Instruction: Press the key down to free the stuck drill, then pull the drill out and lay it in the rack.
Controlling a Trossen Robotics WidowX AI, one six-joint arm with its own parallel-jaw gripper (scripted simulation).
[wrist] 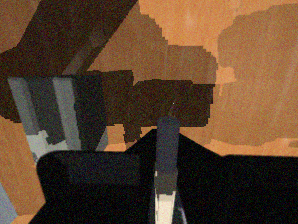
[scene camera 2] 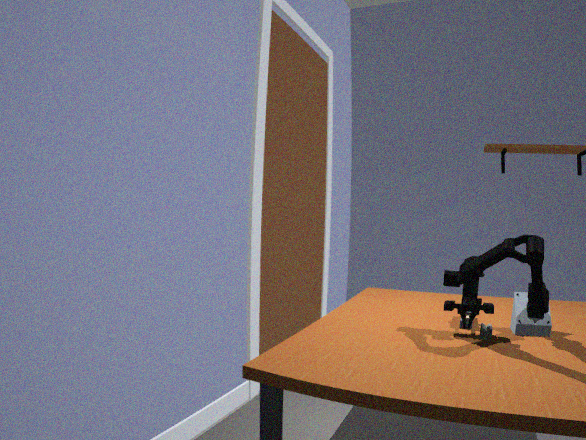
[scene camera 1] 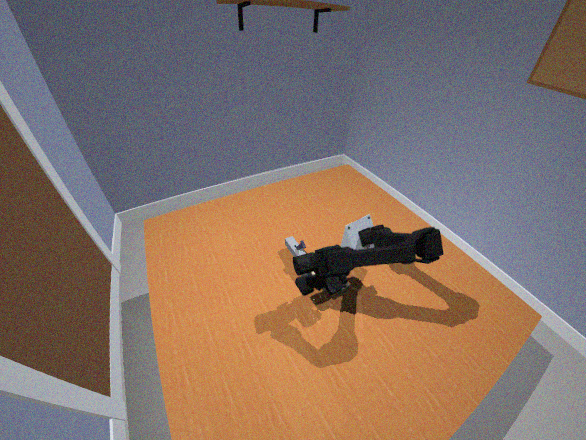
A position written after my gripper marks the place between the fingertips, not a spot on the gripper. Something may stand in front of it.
Note:
My gripper (scene camera 2: 466, 329) carries a drill.
My gripper shows as well in the wrist view (wrist: 162, 134) and in scene camera 1 (scene camera 1: 320, 289).

